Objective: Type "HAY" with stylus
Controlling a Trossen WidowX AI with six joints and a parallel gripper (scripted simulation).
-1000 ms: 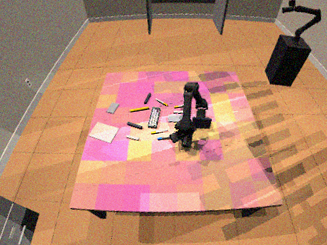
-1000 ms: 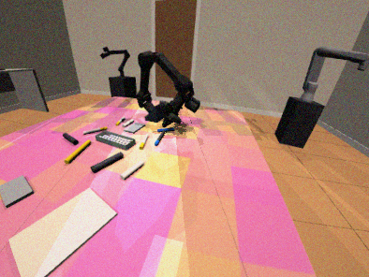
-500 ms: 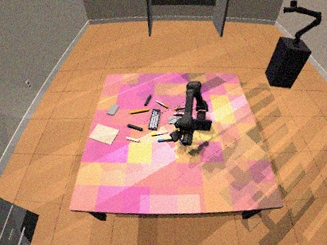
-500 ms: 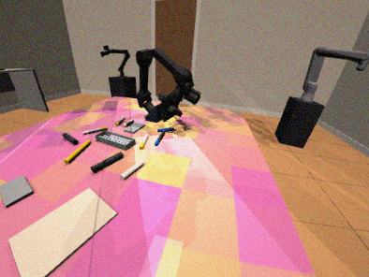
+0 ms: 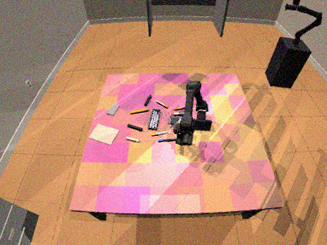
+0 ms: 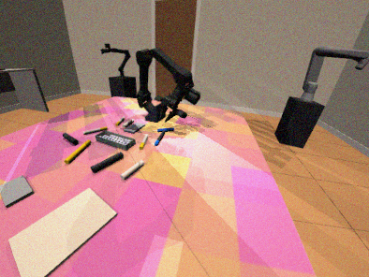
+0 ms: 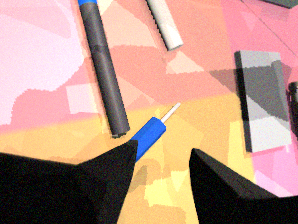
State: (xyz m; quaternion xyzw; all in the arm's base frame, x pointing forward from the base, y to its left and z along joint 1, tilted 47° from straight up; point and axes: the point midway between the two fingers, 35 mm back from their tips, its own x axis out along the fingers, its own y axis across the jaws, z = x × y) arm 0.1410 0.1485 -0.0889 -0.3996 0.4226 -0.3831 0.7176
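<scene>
Now: gripper tip 60 mm above the blue stylus, 10 mm to the left of it and 10 mm short of it. Also, from my gripper tip: yellow marker (330 mm ahead, 220 mm to the right, 60 mm below); then blue-tipped pen (100 mm ahead, 60 mm below, 30 mm to the left); then white sheet (560 mm ahead, 60 mm below, 30 mm to the left).
</scene>
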